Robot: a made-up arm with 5 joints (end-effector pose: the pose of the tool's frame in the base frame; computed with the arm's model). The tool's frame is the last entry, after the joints. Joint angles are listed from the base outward.
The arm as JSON. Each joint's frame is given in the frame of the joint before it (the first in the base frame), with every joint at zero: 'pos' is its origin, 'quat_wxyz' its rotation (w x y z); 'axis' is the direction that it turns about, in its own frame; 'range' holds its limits. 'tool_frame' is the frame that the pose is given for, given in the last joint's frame.
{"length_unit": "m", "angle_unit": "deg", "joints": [
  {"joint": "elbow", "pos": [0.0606, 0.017, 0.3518], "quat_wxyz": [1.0, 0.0, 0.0, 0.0], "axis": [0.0, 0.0, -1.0], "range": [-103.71, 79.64]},
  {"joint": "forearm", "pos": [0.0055, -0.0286, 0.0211], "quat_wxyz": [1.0, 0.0, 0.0, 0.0], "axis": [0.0, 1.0, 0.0], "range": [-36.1, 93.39]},
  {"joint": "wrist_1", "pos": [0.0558, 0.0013, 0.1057], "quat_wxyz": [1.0, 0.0, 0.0, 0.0], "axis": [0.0, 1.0, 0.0], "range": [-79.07, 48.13]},
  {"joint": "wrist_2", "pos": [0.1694, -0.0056, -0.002], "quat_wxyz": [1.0, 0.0, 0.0, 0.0], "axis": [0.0, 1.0, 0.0], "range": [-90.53, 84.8]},
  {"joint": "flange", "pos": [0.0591, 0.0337, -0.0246], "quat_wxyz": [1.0, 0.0, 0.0, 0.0], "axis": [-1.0, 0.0, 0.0], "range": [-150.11, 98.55]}
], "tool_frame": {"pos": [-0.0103, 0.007, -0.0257], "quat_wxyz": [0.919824, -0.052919, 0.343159, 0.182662]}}
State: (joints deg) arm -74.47 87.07 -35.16 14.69 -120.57
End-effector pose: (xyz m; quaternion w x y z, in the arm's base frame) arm 0.1038 0.2449 0.1410 0.3891 0.5115 0.7468 0.1709
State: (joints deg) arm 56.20 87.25 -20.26 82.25 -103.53
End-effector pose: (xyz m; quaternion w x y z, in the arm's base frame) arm 0.1531 -0.0777 0.1507 0.1811 -0.7728 -0.2757 0.5422
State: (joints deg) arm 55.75 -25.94 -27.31 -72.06 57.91
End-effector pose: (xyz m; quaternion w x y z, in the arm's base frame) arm 0.1140 -0.0921 0.6923 0.4161 -0.4348 -0.3510 -0.7173
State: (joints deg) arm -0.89 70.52 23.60 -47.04 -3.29
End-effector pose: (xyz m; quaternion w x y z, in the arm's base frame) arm 0.1668 0.0279 0.1170 0.7079 0.0473 0.6779 0.1925
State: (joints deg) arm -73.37 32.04 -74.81 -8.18 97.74
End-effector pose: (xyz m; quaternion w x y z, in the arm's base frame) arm 0.1673 0.2848 0.5667 0.7961 -0.5298 -0.2888 0.0470
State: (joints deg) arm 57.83 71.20 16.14 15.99 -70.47
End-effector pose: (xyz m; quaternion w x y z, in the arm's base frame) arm 0.1329 -0.0465 0.1435 0.2236 0.8520 0.3539 -0.3143
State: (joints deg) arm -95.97 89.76 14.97 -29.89 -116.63
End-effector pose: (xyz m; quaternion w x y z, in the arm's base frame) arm 0.0325 0.0871 0.1053 0.3826 0.3060 0.8486 0.1996
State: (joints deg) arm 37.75 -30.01 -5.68 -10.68 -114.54
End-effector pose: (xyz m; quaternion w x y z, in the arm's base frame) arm 0.2150 -0.0757 0.6196 0.6933 0.4443 -0.3464 0.4494
